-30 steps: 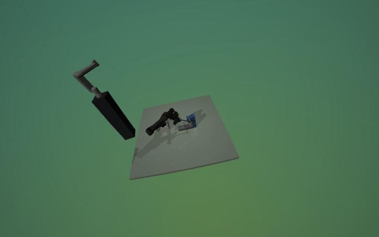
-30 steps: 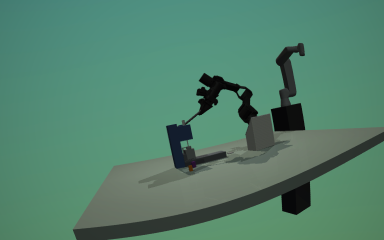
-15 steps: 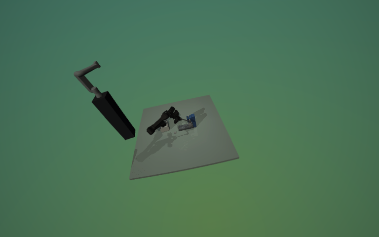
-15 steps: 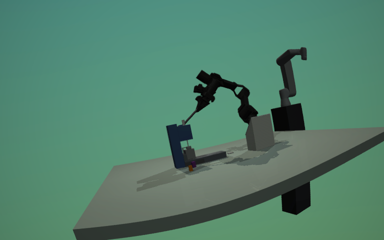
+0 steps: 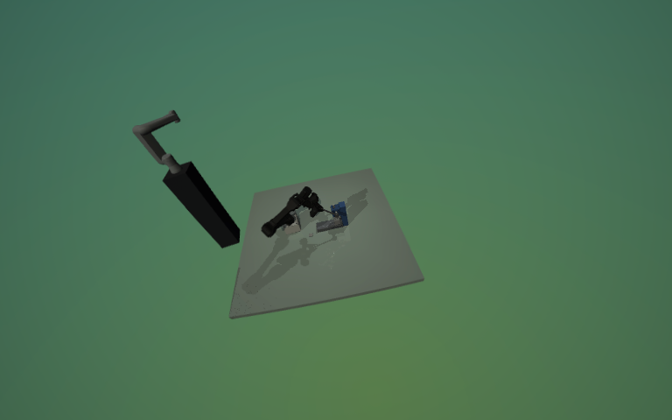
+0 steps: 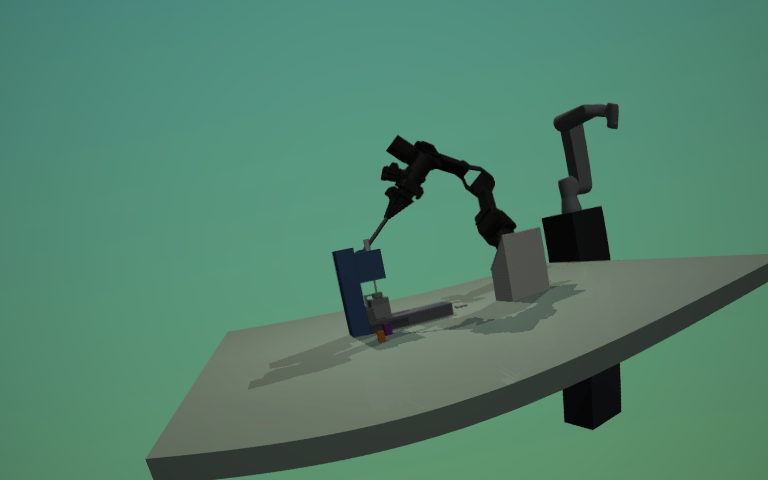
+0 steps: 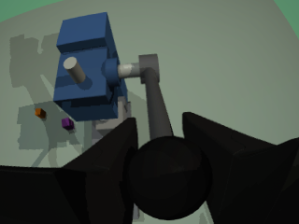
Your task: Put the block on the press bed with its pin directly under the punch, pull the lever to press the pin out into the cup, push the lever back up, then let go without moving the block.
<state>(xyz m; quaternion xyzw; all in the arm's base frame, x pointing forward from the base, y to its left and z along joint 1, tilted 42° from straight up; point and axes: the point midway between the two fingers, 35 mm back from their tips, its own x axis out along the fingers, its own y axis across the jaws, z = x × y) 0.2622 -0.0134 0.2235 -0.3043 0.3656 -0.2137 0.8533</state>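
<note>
Right now the grey lever is 3 cm below my gripper tip, 3 cm ahead of it and 1 cm to the left of it. The rest, counted from my gripper tip: grey punch 13 cm below, 9 cm ahead, 6 cm to the left; orange cube 26 cm below, 22 cm to the left, 16 cm ahead.
</note>
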